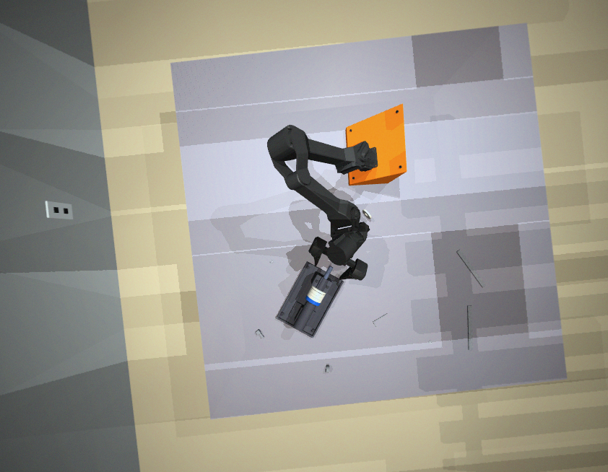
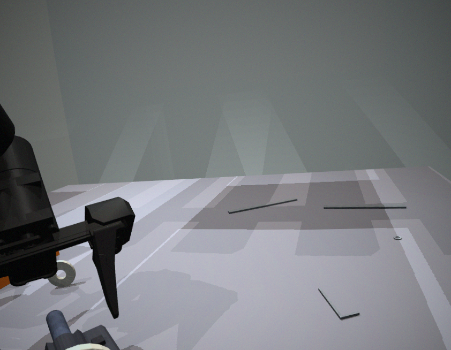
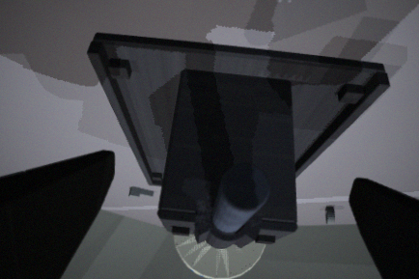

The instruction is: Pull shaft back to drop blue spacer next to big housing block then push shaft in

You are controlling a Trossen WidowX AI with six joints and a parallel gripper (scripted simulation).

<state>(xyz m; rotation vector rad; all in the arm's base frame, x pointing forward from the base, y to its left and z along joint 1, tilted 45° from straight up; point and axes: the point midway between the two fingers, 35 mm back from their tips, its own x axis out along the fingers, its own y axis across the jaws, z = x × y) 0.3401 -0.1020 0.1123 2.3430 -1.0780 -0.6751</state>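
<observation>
Now: the cream spacer 6 cm ahead of my gripper tip, 4 cm to the right of it and 1 cm above it. Also, from my gripper tip: blue spacer (9 cm ahead, 6 cm to the right, 1 cm above); then grey-blue shaft (6 cm ahead, 4 cm to the right, 1 cm above); then l-shaped strip (20 cm ahead, 17 cm to the left, 7 cm below).
</observation>
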